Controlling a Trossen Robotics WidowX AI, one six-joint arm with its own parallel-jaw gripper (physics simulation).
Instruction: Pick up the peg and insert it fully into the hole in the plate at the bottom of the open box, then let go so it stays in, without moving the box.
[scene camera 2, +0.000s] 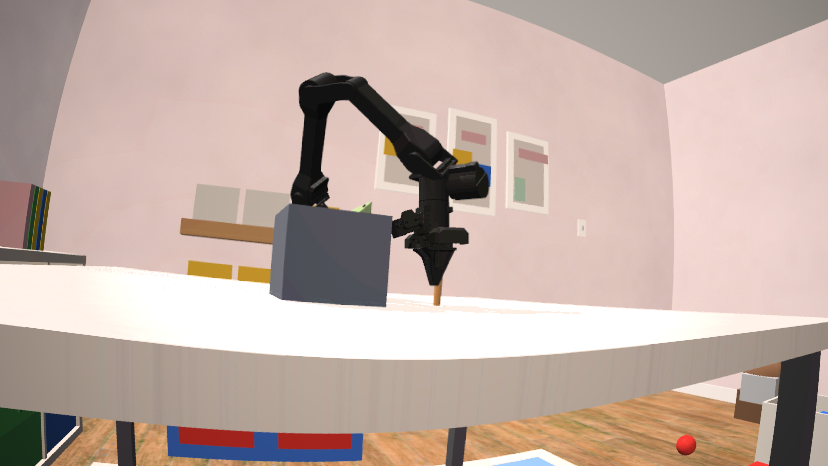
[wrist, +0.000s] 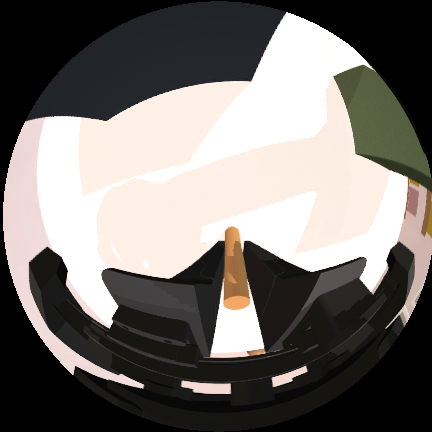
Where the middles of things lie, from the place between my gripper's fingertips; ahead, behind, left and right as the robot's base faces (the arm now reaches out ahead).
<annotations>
My gripper is now 22 cm to the left of the grey box (scene camera 2: 321, 255), 3 cm below it and 3 cm short of it. Round my hand: orange-brown peg (wrist: 235, 288): 1 cm to the left.
</annotations>
